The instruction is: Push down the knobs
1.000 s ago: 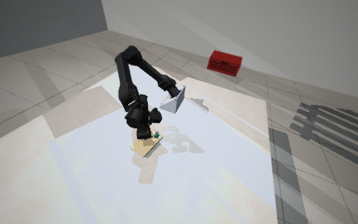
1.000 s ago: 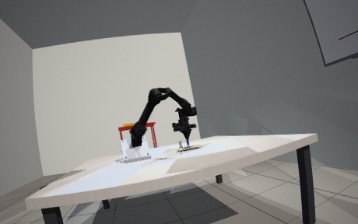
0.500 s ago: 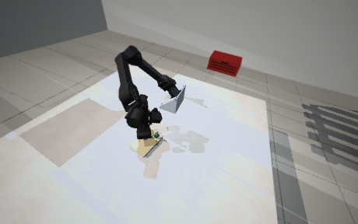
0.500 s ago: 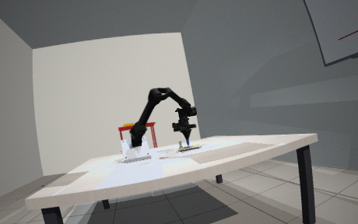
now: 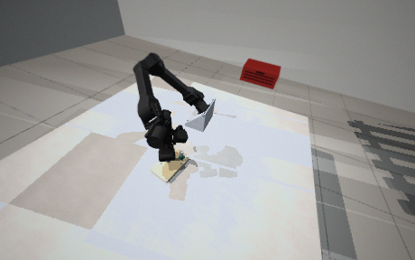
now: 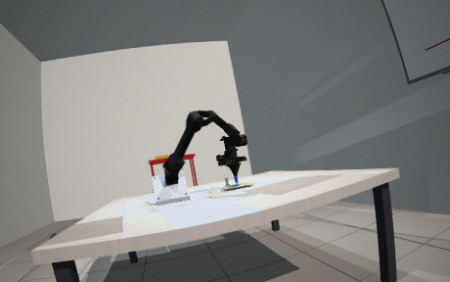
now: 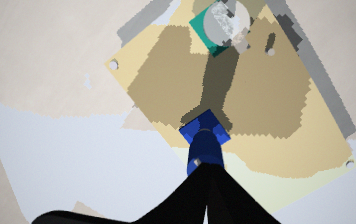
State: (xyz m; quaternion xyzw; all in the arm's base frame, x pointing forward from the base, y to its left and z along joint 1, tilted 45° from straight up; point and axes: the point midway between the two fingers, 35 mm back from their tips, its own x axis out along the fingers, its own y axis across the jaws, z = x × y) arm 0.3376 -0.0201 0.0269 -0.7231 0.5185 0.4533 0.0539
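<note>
Now: gripper tip 10 mm above the blue knob. The rest, counted from my gripper tip: grey knob (50 mm to the left, 40 mm behind, 10 mm below).
</note>
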